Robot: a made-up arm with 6 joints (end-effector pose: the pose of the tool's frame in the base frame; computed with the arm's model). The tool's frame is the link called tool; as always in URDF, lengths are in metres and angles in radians.
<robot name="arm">
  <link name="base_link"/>
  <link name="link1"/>
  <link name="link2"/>
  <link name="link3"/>
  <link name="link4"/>
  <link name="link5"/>
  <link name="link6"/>
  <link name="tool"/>
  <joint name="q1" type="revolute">
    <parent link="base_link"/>
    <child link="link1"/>
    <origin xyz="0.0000 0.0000 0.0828" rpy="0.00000 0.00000 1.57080"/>
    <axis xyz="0 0 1"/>
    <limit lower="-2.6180" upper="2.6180"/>
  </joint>
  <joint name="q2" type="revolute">
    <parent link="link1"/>
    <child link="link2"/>
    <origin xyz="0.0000 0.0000 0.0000" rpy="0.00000 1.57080 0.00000"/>
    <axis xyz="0 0 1"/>
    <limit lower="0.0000" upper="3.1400"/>
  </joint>
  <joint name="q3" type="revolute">
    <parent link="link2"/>
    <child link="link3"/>
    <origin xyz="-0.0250 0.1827 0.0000" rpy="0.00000 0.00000 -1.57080"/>
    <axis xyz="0 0 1"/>
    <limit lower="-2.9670" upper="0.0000"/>
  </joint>
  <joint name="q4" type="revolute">
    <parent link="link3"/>
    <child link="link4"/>
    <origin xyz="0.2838 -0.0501 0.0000" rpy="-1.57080 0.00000 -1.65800"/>
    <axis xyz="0 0 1"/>
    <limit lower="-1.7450" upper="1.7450"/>
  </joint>
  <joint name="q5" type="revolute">
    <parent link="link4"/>
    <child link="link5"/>
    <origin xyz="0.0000 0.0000 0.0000" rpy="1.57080 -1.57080 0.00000"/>
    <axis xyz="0 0 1"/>
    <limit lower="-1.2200" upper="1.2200"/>
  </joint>
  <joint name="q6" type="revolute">
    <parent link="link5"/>
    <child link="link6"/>
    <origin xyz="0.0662 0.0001 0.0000" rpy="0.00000 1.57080 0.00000"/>
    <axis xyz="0 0 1"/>
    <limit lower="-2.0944" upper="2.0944"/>
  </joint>
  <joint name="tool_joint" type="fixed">
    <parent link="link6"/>
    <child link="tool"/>
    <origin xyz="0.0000 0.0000 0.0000" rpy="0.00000 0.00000 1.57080"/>
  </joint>
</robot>
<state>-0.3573 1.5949 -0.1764 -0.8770 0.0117 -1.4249</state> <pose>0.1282 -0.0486 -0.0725 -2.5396 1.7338 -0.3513</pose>
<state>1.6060 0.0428 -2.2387 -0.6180 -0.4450 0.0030</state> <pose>-0.0008 -0.4451 0.3465 0.8729 -0.7229 0.7930</pose>
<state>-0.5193 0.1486 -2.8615 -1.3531 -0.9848 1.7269</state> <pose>-0.4026 0.2921 0.2081 -1.3586 -0.8456 -0.7151</pose>
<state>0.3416 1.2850 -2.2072 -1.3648 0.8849 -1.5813</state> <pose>0.1442 -0.0020 0.5514 -1.0656 1.1073 -2.4795</pose>
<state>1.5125 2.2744 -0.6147 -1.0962 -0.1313 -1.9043</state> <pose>0.0021 0.1659 -0.1468 -2.3366 -1.9114 0.0702</pose>
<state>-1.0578 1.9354 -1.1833 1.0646 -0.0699 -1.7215</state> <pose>0.1847 -0.3359 0.0483 0.5121 2.3400 -0.9680</pose>
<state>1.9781 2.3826 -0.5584 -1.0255 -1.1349 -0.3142</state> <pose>-0.1077 0.1203 -0.1297 -2.6239 -0.1154 1.5194</pose>
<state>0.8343 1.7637 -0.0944 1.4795 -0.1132 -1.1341</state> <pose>0.0601 0.0554 -0.0958 -0.7455 2.9846 -0.1451</pose>
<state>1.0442 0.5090 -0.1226 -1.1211 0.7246 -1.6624</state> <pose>0.1227 0.1323 0.1003 -2.5646 -0.3147 -1.4795</pose>
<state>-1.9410 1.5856 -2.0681 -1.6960 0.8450 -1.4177</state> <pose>-0.1506 -0.2520 0.4700 -0.1724 -1.1310 0.6807</pose>
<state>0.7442 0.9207 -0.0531 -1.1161 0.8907 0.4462</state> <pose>0.1378 0.0639 0.0140 -1.3381 2.2121 -0.9872</pose>
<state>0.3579 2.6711 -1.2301 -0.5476 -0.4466 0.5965</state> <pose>0.2732 0.1180 -0.1847 -0.4280 2.5290 0.4636</pose>
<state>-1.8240 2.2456 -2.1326 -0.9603 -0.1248 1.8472</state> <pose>-0.1156 -0.4732 0.2306 1.5071 0.4122 -0.6639</pose>
